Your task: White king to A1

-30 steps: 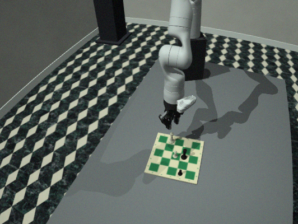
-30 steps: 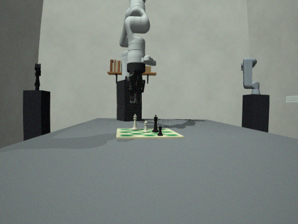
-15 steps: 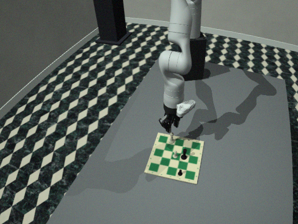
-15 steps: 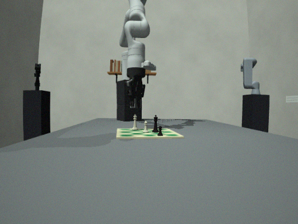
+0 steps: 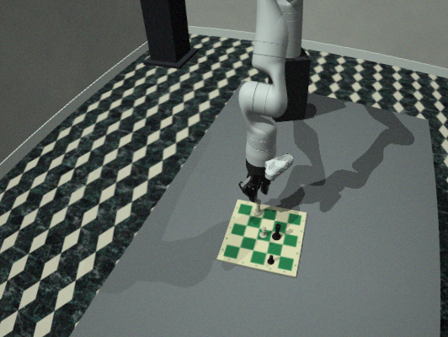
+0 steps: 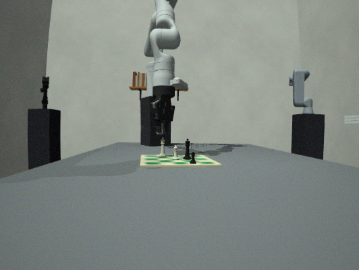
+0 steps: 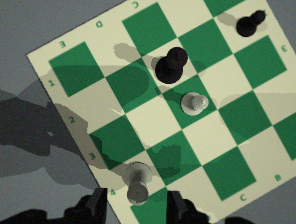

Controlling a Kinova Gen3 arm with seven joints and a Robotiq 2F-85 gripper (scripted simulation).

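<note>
The white king lies 60 mm below my hand. From my hand the other things lie so: small white piece (70 mm below, 70 mm ahead, 40 mm to the left); then tall black piece (80 mm to the left, 60 mm below, 60 mm ahead); then chessboard (90 mm below, 70 mm ahead, 40 mm to the left).
</note>
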